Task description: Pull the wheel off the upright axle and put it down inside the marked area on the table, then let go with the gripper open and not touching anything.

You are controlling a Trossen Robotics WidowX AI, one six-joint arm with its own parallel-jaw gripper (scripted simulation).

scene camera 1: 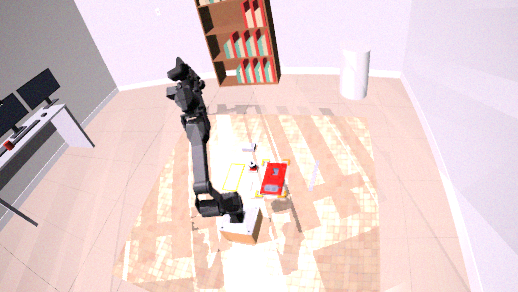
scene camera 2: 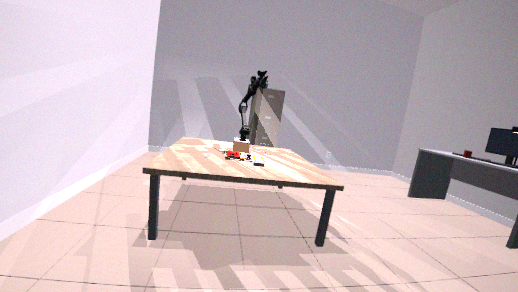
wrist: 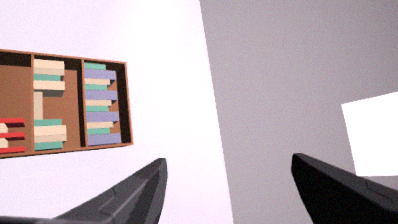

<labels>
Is my gripper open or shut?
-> Open.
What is my gripper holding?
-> Nothing.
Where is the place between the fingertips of my gripper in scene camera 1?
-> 181, 60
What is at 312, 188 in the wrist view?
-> My gripper.
</labels>
